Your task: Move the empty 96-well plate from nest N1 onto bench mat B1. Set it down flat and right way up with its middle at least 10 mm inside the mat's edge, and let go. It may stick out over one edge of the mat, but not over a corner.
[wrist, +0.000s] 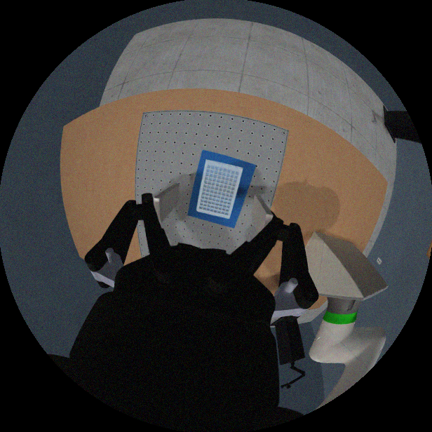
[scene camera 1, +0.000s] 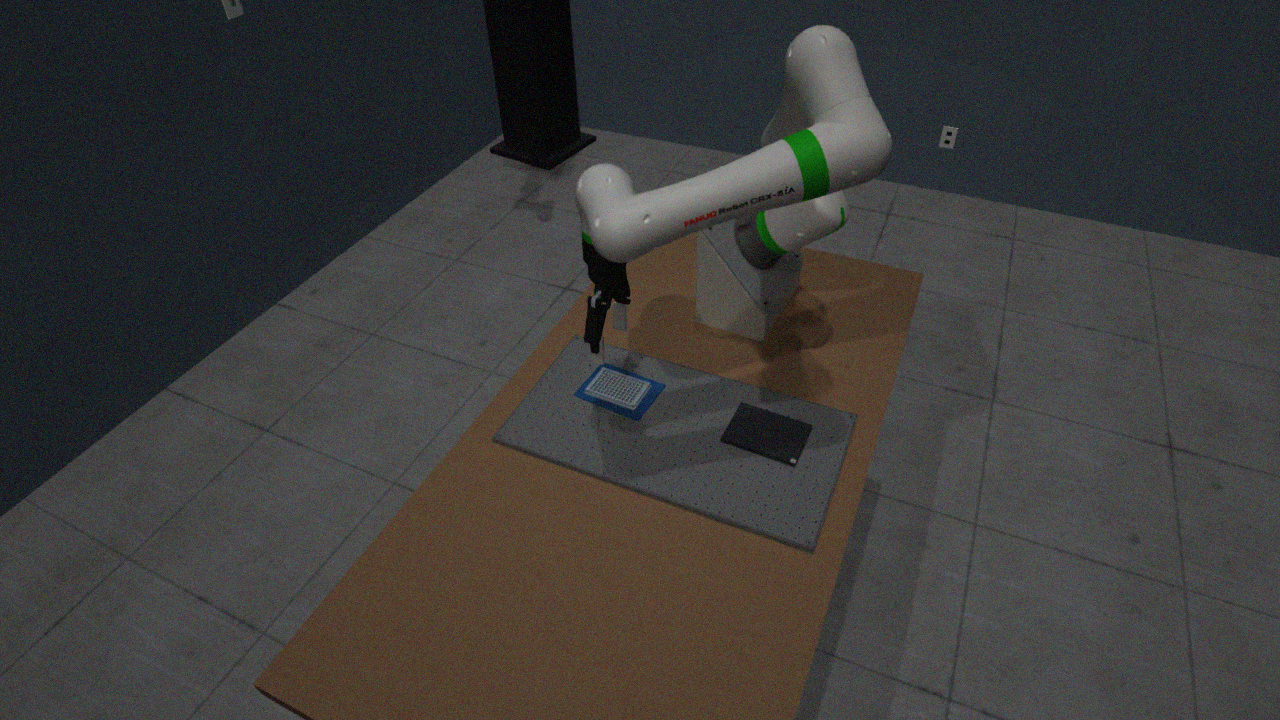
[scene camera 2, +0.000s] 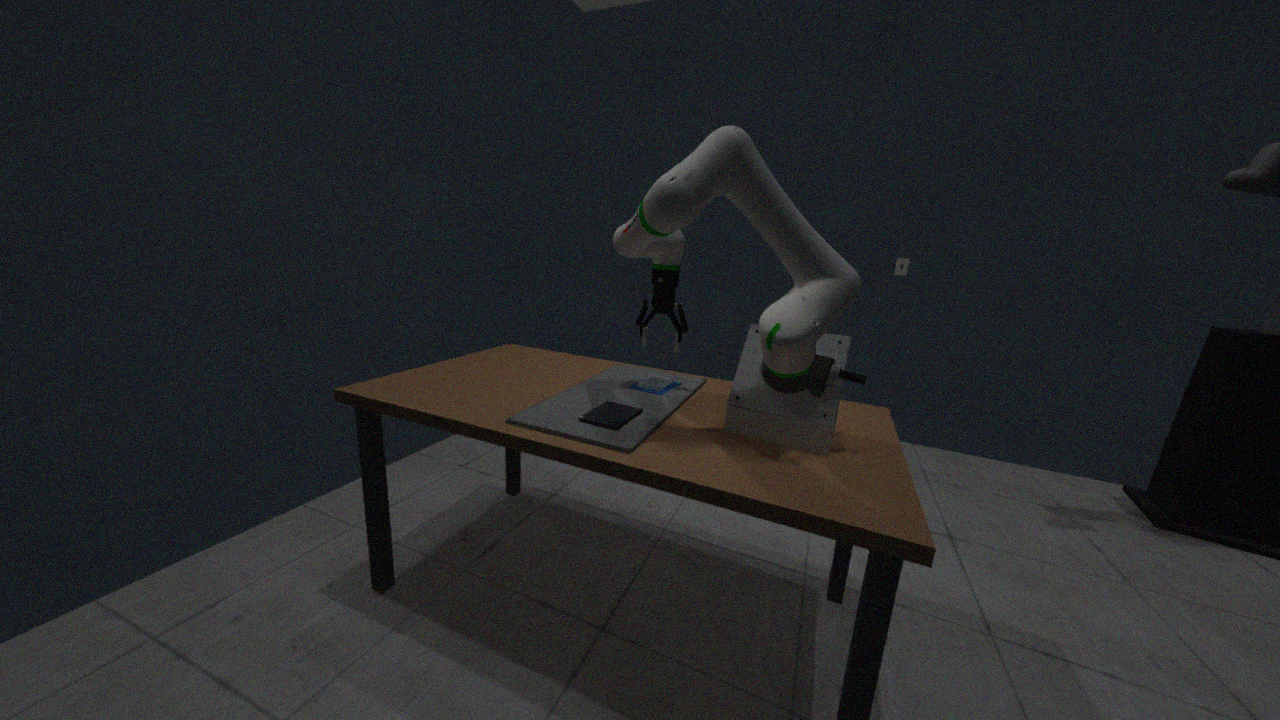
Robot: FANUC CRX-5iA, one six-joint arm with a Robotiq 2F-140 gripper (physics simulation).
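Where they show: gripper, fingertip midpoint: (scene camera 1: 608, 345) (scene camera 2: 659, 349); arm's base, origin of the base link: (scene camera 1: 754, 241) (scene camera 2: 789, 369).
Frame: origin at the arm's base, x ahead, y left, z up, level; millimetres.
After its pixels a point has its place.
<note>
The white 96-well plate (scene camera 1: 617, 387) {x 474, y -92, z -158 mm} (scene camera 2: 660, 382) {x 451, y -94, z -157 mm} (wrist: 220, 189) lies flat with its wells facing up on the blue bench mat (scene camera 1: 655, 391) {x 429, y -19, z -170 mm} (wrist: 249, 170). Its outline is within the mat's edges, with blue showing around it. My gripper (scene camera 1: 608, 338) {x 472, y -110, z -42 mm} (scene camera 2: 660, 343) {x 472, y -110, z -42 mm} (wrist: 215, 197) is open and empty. It hangs above the plate, apart from it, with the fingers spread wider than the plate in the wrist view. The dark nest (scene camera 1: 767, 433) {x 419, y 255, z -161 mm} (scene camera 2: 611, 414) {x 408, y 262, z -160 mm} holds no plate. No label can be read on the nest or the mat.
The mat and the nest are on a grey perforated board (scene camera 1: 680, 483) {x 623, y 164, z -172 mm} (scene camera 2: 559, 413) {x 543, y 328, z -172 mm} (wrist: 167, 135) on the wooden table (scene camera 1: 537, 573) {x 931, y 46, z -185 mm} (scene camera 2: 465, 380) {x 1020, y 282, z -185 mm} (wrist: 95, 165). The arm's pale base (scene camera 1: 729, 291) {x 139, y 8, z -62 mm} (scene camera 2: 778, 425) {x -13, y 90, z -134 mm} stands beside the board. A dark column (scene camera 1: 534, 80) stands on the floor beyond.
</note>
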